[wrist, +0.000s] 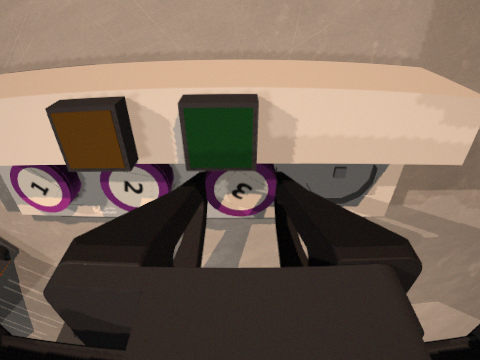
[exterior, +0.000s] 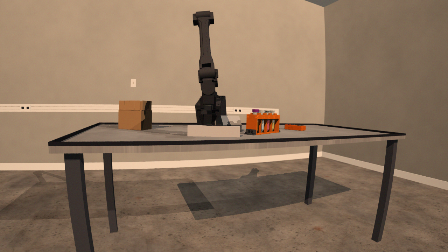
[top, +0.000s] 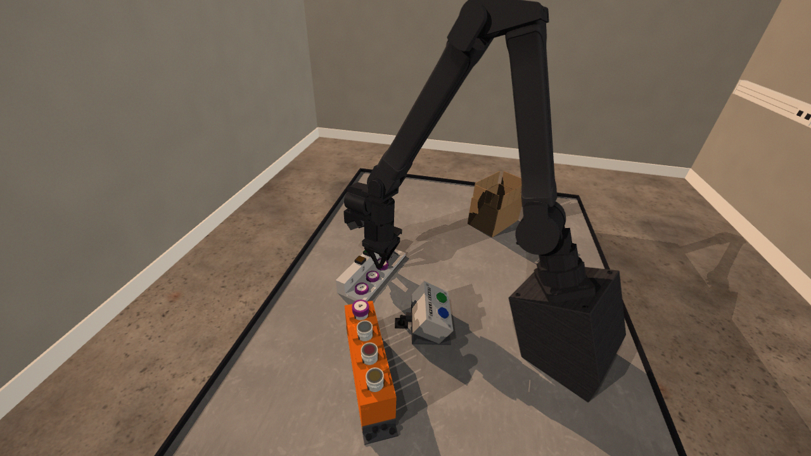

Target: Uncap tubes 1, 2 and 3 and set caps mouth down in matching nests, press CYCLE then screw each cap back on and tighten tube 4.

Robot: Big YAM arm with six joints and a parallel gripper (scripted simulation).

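The green key is 16 cm to the left of my hand, 15 cm behind it and 4 cm above it. Also, from my hand: blue key (21 cm to the left, 15 cm behind, 4 cm above); key housing (18 cm to the left, 13 cm behind, 3 cm above); cardboard box (36 cm behind, 26 cm to the right, 4 cm above).
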